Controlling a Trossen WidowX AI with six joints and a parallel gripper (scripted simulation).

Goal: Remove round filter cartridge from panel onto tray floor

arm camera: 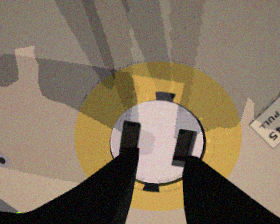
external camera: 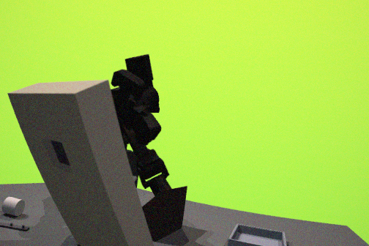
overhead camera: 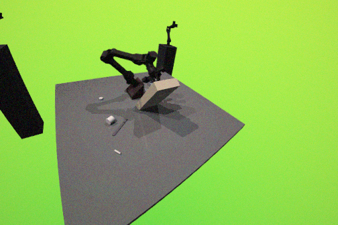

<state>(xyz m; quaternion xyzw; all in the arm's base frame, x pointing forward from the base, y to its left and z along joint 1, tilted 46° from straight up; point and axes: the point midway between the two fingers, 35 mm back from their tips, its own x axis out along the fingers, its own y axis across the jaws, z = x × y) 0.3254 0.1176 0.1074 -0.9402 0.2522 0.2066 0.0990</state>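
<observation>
My gripper tip is 20 mm short of the white round filter cartridge and 20 mm above it. The rest, counted from my gripper tip: beige service panel: 20 mm behind, 90 mm below; grey tray: 400 mm behind, 280 mm to the left, 250 mm below; white peg: 190 mm ahead, 360 mm to the right, 250 mm below.
</observation>
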